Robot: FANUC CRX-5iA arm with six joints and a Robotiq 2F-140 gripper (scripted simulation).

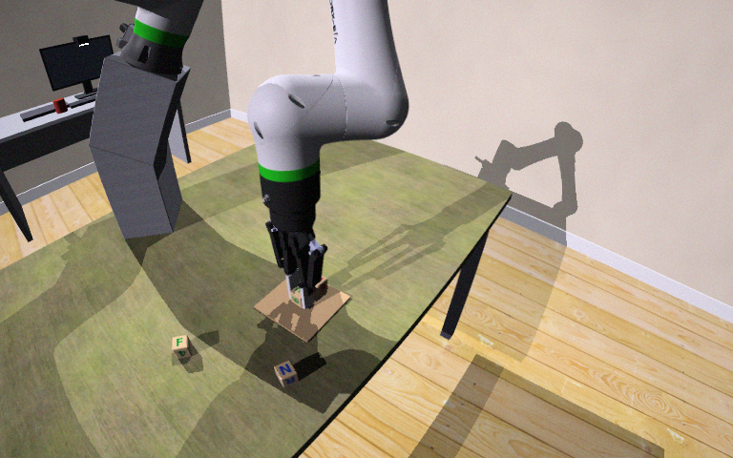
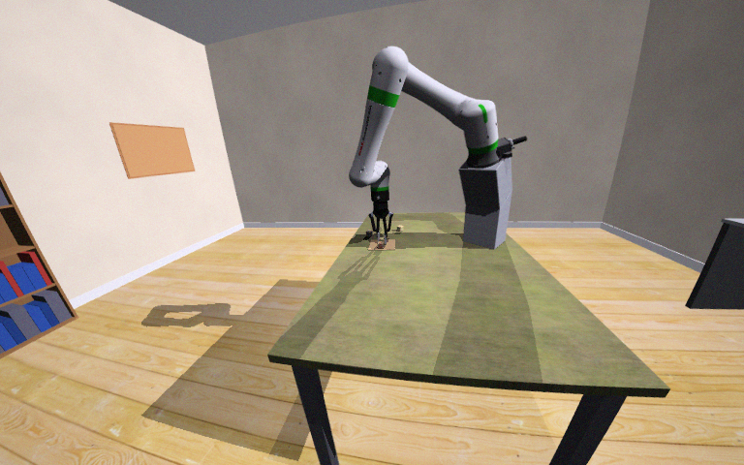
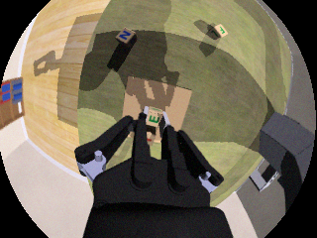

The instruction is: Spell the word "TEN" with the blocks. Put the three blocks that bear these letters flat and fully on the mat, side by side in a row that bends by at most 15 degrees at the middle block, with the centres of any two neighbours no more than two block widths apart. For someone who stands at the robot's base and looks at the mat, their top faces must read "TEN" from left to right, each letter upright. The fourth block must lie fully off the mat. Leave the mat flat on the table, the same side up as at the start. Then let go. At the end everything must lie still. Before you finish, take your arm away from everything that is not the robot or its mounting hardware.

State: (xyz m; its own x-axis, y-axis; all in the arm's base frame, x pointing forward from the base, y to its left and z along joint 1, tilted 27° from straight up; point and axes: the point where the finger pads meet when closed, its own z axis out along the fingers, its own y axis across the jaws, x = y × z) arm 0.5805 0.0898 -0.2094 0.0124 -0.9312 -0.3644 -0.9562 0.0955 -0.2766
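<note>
My hand is 40 mm above the mat. Also, from my hand: N block: 100 mm ahead, 140 mm to the right, 30 mm below; then F block: 80 mm behind, 240 mm to the right, 30 mm below.
</note>
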